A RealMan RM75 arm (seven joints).
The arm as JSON. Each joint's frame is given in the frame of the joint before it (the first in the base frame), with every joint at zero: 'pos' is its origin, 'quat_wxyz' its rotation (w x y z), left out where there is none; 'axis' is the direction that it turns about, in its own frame. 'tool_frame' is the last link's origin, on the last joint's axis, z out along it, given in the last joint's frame.
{
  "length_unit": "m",
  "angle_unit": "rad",
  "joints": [
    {
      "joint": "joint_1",
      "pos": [
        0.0,
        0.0,
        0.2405
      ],
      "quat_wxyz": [
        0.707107,
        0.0,
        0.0,
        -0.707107
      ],
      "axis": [
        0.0,
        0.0,
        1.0
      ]
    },
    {
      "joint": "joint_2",
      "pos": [
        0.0,
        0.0,
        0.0
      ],
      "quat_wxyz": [
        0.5,
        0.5,
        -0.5,
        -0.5
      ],
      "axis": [
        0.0,
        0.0,
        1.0
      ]
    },
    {
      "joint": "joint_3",
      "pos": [
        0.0,
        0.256,
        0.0
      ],
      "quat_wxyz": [
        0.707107,
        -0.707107,
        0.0,
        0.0
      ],
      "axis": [
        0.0,
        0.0,
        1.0
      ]
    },
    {
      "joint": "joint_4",
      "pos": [
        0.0,
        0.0,
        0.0
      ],
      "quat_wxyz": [
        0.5,
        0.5,
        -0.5,
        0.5
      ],
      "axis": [
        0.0,
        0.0,
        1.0
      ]
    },
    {
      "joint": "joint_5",
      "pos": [
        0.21,
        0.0,
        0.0
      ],
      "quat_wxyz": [
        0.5,
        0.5,
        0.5,
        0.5
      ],
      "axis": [
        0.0,
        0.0,
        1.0
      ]
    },
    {
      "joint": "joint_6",
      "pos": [
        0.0,
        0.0,
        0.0
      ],
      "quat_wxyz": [
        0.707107,
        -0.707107,
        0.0,
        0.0
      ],
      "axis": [
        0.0,
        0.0,
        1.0
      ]
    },
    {
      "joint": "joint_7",
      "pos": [
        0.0,
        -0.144,
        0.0
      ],
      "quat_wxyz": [
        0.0,
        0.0,
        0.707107,
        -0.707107
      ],
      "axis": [
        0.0,
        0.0,
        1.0
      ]
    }
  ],
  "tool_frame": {
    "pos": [
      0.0,
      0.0,
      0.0
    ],
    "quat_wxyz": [
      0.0,
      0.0,
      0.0,
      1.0
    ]
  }
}
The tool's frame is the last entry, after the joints.
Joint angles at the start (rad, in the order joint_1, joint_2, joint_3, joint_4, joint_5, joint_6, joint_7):
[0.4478 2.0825 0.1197 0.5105 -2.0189 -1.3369 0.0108]
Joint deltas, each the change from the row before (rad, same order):
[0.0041 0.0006 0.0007 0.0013 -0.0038 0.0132 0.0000]
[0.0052 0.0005 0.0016 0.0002 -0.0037 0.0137 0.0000]
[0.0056 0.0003 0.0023 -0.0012 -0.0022 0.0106 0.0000]
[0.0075 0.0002 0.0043 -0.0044 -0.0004 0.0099 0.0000]
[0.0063 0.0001 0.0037 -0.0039 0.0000 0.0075 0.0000]
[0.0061 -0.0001 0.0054 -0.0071 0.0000 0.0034 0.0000]
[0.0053 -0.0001 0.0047 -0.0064 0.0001 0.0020 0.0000]
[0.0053 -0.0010 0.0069 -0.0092 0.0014 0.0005 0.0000]
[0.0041 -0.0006 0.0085 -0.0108 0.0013 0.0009 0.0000]
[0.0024 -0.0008 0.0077 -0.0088 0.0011 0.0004 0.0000]
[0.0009 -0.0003 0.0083 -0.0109 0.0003 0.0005 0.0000]
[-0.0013 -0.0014 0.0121 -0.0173 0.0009 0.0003 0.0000]
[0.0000 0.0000 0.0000 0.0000 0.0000 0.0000 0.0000]
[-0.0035 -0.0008 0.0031 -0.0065 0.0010 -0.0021 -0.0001]
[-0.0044 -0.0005 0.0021 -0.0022 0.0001 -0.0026 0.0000]
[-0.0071 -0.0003 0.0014 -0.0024 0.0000 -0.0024 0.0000]
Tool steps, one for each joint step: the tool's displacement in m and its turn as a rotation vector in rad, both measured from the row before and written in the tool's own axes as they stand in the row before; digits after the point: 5 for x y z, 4 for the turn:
[0.00122 0.00100 0.00154 -0.0066 0.0101 -0.0006]
[0.00112 0.00055 0.00185 -0.0063 0.0102 -0.0020]
[0.00064 -0.00018 0.00187 -0.0042 0.0072 -0.0033]
[0.00033 -0.00152 0.00233 -0.0013 0.0061 -0.0063]
[0.00015 -0.00142 0.00194 -0.0006 0.0043 -0.0054]
[-0.00031 -0.00252 0.00171 0.0020 0.0011 -0.0081]
[-0.00040 -0.00226 0.00146 0.0020 0.0001 -0.0072]
[-0.00060 -0.00384 0.00125 0.0061 -0.0009 -0.0099]
[-0.00035 -0.00430 0.00093 0.0088 0.0000 -0.0103]
[-0.00025 -0.00379 0.00047 0.0087 0.0000 -0.0083]
[0.00016 -0.00406 -0.00008 0.0102 0.0015 -0.0092]
[0.00070 -0.00679 -0.00128 0.0178 0.0042 -0.0144]
[0.00000 0.00000 0.00000 0.0000 0.0000 0.0000]
[0.00057 -0.00258 -0.00161 0.0083 0.0018 -0.0047]
[0.00037 -0.00120 -0.00156 0.0059 0.0003 -0.0007]
[0.00093 -0.00108 -0.00250 0.0072 0.0024 0.0001]

